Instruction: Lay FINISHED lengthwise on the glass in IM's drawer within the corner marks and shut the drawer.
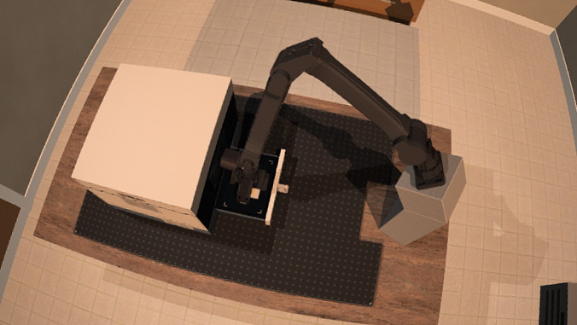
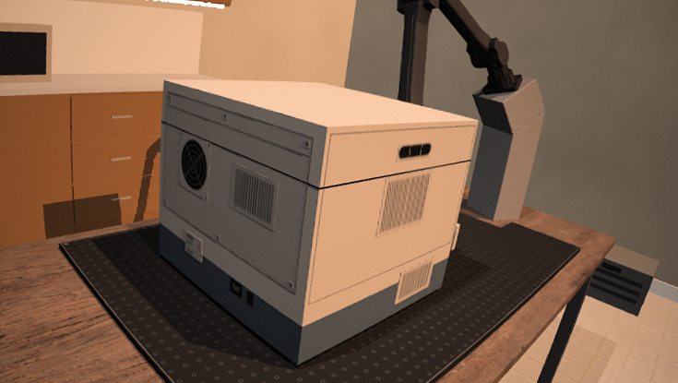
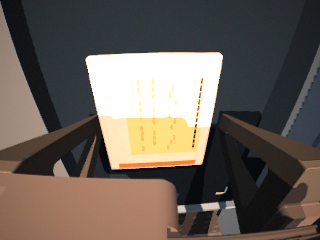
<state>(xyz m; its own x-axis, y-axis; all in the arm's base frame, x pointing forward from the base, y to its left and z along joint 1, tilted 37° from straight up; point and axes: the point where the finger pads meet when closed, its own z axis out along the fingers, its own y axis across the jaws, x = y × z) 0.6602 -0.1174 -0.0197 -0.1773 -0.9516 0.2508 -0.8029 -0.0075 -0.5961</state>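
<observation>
The finished cassette lies 1 cm to the right of my hand and 1 cm below it.
</observation>
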